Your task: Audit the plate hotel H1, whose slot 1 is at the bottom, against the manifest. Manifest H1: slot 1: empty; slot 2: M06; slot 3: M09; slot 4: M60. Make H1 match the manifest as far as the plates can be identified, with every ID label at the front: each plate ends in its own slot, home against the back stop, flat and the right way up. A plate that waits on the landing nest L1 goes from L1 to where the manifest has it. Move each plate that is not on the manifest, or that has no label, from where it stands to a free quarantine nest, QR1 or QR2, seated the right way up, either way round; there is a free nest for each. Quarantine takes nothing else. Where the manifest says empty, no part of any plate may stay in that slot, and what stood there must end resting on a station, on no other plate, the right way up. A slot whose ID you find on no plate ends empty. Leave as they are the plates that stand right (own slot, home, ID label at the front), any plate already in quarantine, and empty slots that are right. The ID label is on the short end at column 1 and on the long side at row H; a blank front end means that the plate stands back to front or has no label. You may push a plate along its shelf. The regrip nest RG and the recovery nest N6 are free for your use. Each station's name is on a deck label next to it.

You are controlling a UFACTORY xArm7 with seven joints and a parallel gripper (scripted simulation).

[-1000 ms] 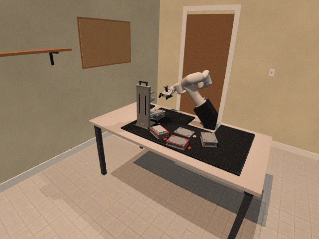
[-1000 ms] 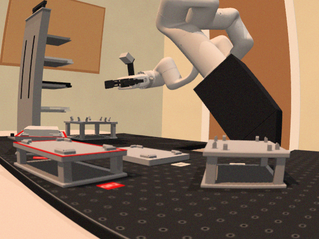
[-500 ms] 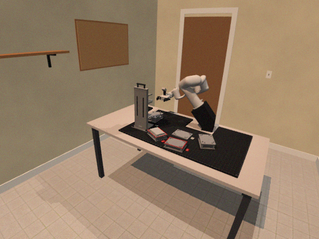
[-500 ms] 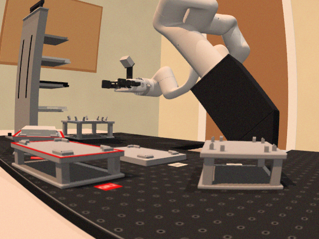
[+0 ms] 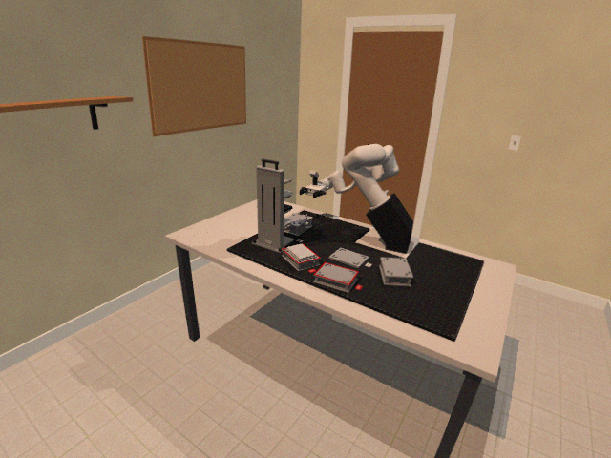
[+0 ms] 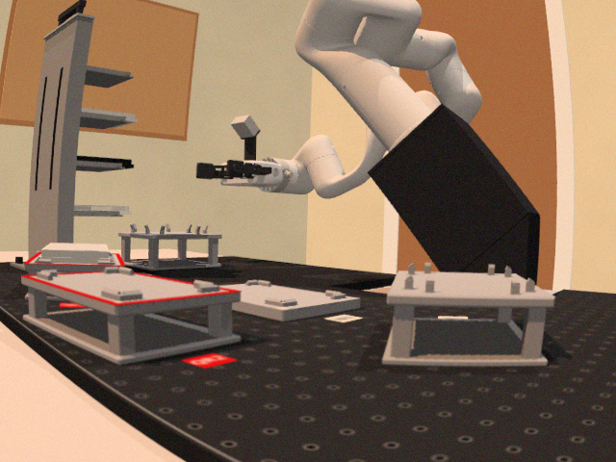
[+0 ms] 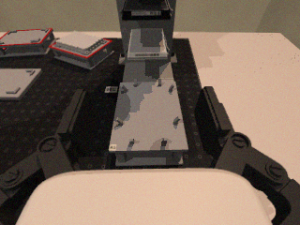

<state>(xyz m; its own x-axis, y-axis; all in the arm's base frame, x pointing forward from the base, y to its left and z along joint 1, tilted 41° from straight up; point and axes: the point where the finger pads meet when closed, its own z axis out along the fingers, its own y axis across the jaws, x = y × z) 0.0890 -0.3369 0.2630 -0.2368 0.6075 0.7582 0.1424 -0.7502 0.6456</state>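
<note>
My gripper is now 290 mm short of the clear plate, 40 mm to the right of it and 80 mm above it. From my hand the other things lie so: black plate 290 mm ahead, 40 mm to the left, 10 mm below; then H1 deck label 220 mm ahead, 130 mm to the left, 180 mm below; then RG label 180 mm below.
</note>
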